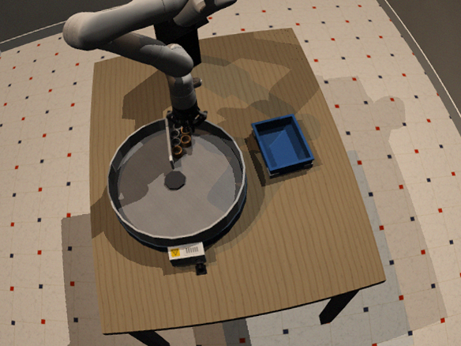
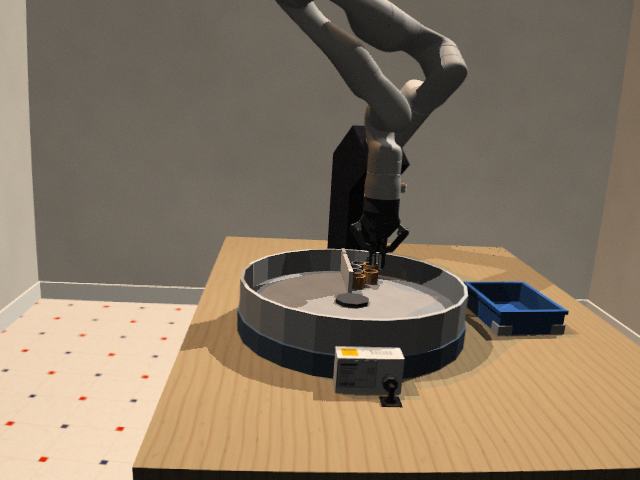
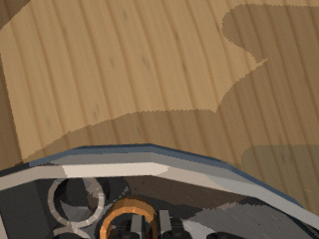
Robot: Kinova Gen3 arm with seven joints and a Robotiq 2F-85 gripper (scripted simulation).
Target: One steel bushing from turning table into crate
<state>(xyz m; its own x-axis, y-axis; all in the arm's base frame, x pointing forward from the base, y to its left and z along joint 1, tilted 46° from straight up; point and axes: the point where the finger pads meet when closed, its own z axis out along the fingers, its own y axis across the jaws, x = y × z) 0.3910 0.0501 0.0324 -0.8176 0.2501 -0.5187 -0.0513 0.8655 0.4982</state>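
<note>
My gripper is now 170 mm short of the turning table, 40 mm above it and 20 mm to the left of it. Also, from my hand: blue crate 290 mm to the left, 70 mm below, 10 mm behind.
</note>
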